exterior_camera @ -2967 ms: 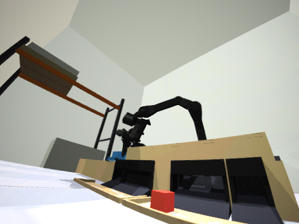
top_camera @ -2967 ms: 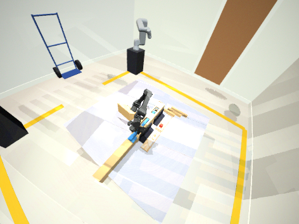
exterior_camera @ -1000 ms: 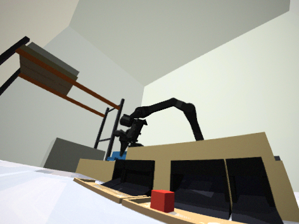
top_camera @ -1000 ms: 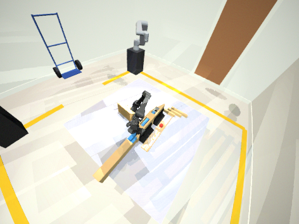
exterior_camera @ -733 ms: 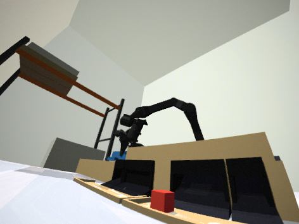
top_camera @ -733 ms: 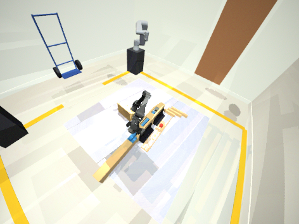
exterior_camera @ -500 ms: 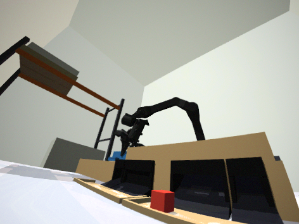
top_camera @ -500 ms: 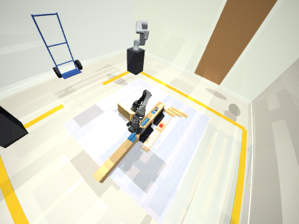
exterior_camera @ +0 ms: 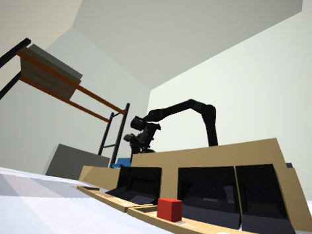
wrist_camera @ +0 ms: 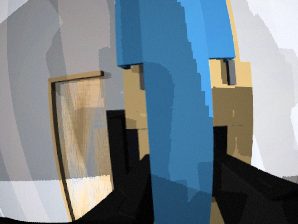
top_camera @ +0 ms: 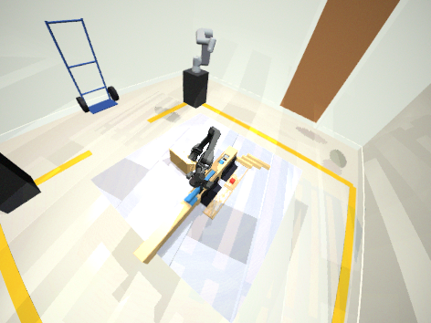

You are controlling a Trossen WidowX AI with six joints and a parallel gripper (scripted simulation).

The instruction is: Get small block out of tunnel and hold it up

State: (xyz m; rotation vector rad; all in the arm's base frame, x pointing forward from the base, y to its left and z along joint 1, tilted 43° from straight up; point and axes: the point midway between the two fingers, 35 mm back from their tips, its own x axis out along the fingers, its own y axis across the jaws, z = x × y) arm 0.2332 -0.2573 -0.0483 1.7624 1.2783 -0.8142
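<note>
Now: the tan covered tunnel 5 cm below my gripper tip, 2 cm ahead of it and 1 cm to the left of it. Also, from my gripper tip: red cube (28 cm to the left, 13 cm ahead, 10 cm below).
</note>
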